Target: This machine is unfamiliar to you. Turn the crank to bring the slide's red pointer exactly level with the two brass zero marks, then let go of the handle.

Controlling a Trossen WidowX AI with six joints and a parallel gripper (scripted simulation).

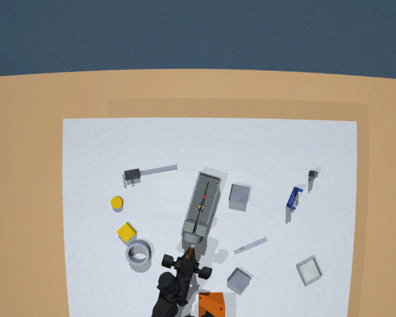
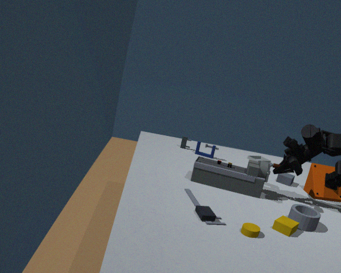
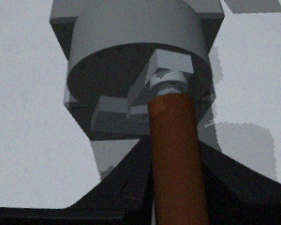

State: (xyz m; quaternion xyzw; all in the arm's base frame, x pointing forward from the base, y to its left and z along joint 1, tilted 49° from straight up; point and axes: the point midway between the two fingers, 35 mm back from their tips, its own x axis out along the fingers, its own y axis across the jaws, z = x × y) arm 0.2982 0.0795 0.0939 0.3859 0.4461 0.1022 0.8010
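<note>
My gripper tip is 3 cm below the brown crank handle and 2 cm past it. Also, from my gripper tip: flat grey bar: 25 cm to the right, 9 cm below, 1 cm ahead; red pointer: 21 cm ahead, 2 cm to the right, 1 cm below; yellow block: 28 cm to the left, 8 cm below.
</note>
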